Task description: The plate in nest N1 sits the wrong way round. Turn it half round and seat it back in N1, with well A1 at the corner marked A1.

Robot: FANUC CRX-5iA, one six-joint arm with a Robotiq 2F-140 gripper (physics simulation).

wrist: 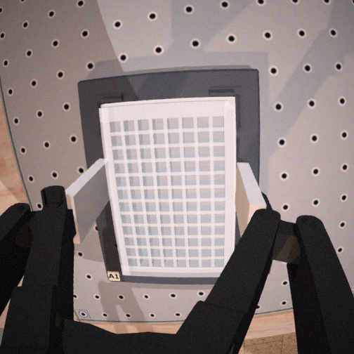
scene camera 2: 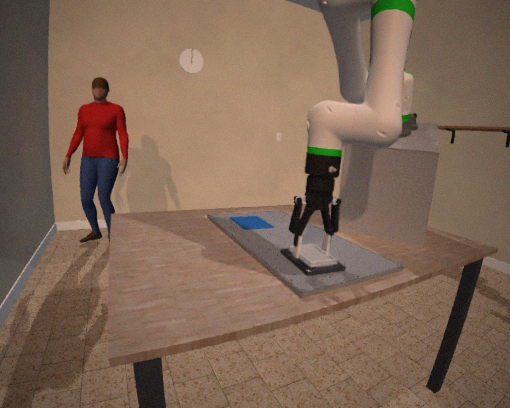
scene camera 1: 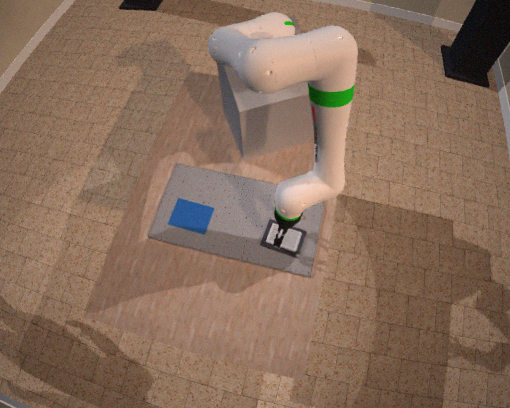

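The white well plate (scene camera 1: 292,241) (scene camera 2: 316,257) (wrist: 172,210) lies flat in the dark nest N1 (scene camera 1: 303,235) (scene camera 2: 327,270) (wrist: 170,85). The nest's A1 label (wrist: 114,276) is at its lower left corner in the wrist view. The plate's own well A1 cannot be made out. My gripper (scene camera 1: 279,238) (scene camera 2: 312,251) (wrist: 171,179) points straight down over the plate. Its two pale fingertips press on the plate's two long sides, so it is shut on the plate. The plate is level and low in the nest; whether its underside touches the nest is hidden.
The nest stands on a grey perforated board (scene camera 1: 225,200) (scene camera 2: 360,260) (wrist: 300,160) on the wooden table (scene camera 1: 225,310) (scene camera 2: 190,295). A blue rectangle (scene camera 1: 191,216) (scene camera 2: 251,222) is at the board's other end. The robot's grey pedestal (scene camera 1: 275,125) (scene camera 2: 390,190) stands behind. A person in red (scene camera 2: 101,130) stands beyond the table.
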